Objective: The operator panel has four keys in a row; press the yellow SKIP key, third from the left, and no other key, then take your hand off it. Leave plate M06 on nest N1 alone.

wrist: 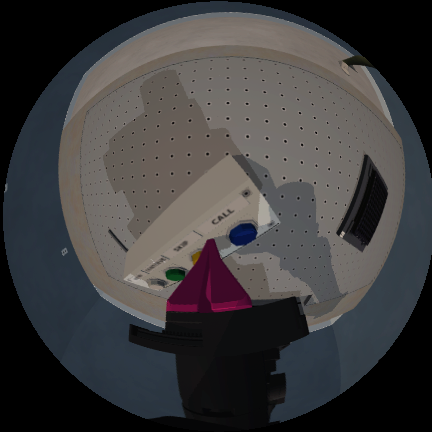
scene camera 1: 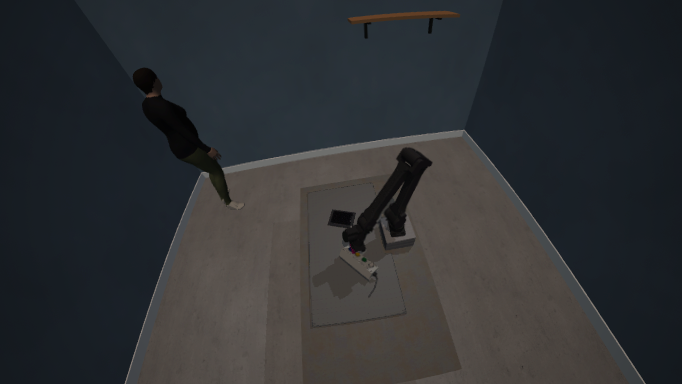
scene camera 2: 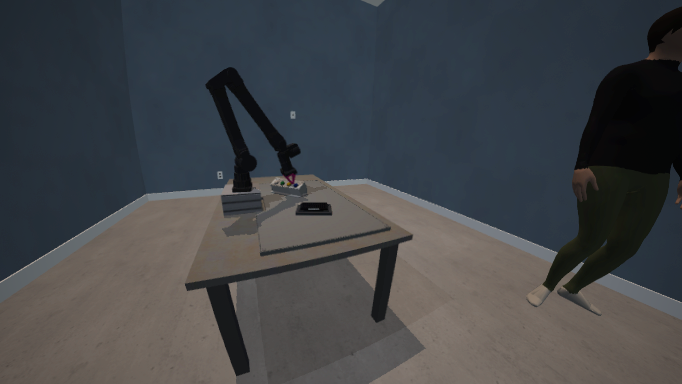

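Seen in the pictures: gripper, fingertip midpoint: (wrist: 211,242) (scene camera 1: 353,253) (scene camera 2: 292,183); arm's base, link origin: (scene camera 1: 396,227) (scene camera 2: 242,188).
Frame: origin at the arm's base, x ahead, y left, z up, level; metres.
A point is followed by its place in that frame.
Note:
The white operator panel (scene camera 1: 356,266) @[x 0.257, y 0.202, z -0.032 m] (scene camera 2: 288,189) @[x 0.240, y 0.120, z -0.052 m] (wrist: 200,197) @[x 0.311, y 0.140, z -0.022 m] lies slanted on the board. Its yellow SKIP key (scene camera 1: 358,254) @[x 0.240, y 0.136, z -0.022 m] (scene camera 2: 289,184) @[x 0.248, y 0.128, z -0.023 m] (wrist: 197,257) @[x 0.253, y 0.139, z -0.014 m] sits between the green key (scene camera 1: 364,260) @[x 0.210, y 0.177, z -0.018 m] (scene camera 2: 282,183) @[x 0.210, y 0.163, z -0.024 m] (wrist: 175,274) @[x 0.216, y 0.167, z -0.017 m] and the blue CALL key (scene camera 2: 295,185) @[x 0.278, y 0.094, z -0.023 m] (wrist: 243,234) @[x 0.284, y 0.099, z -0.017 m]. The white key (wrist: 158,283) @[x 0.184, y 0.198, z -0.020 m] is at the far end. My gripper (scene camera 1: 354,251) @[x 0.268, y 0.127, z -0.021 m] (scene camera 2: 292,182) @[x 0.268, y 0.127, z -0.021 m] (wrist: 211,242) @[x 0.268, y 0.127, z -0.021 m] is shut and empty, its magenta tip pointing down at the panel by the yellow key and partly hiding it in the wrist view. I cannot tell whether they touch. The dark plate and nest (scene camera 1: 342,218) @[x 0.324, y -0.143, z -0.063 m] (scene camera 2: 314,208) @[x 0.321, y -0.195, z -0.063 m] (wrist: 365,205) @[x 0.332, y -0.114, z -0.063 m] lie apart from the gripper; markings are unreadable.
A cable (scene camera 1: 374,287) @[x 0.169, y 0.315, z -0.082 m] (wrist: 118,240) @[x 0.186, y 0.334, z -0.086 m] runs from the panel's white-key end. The arm stands on a grey block (scene camera 1: 398,241) @[x 0.006, y 0.091, z -0.001 m] (scene camera 2: 241,202) @[x -0.002, y -0.086, z -0.045 m] at the table's edge. A person (scene camera 1: 172,125) (scene camera 2: 625,120) stands beyond the table, on the plate's side.

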